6 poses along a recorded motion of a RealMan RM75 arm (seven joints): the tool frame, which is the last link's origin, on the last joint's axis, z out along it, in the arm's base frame.
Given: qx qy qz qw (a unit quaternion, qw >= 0); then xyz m.
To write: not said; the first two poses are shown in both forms.
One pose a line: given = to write
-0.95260 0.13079 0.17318 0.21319 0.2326 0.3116 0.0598 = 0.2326 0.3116 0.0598 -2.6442 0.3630 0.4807
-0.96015 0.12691 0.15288 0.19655 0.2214 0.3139 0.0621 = 0.2214 0.3139 0.0621 -2.6889 0.3554 0.4281
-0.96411 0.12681 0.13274 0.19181 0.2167 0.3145 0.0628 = 0.2167 0.3145 0.0628 -2.7069 0.3560 0.3727
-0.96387 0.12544 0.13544 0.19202 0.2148 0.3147 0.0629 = 0.2148 0.3147 0.0629 -2.7060 0.3522 0.3802
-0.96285 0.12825 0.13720 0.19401 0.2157 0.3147 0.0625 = 0.2157 0.3147 0.0625 -2.7002 0.3597 0.3848
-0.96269 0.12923 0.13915 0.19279 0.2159 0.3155 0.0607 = 0.2159 0.3155 0.0607 -2.7015 0.3626 0.3905
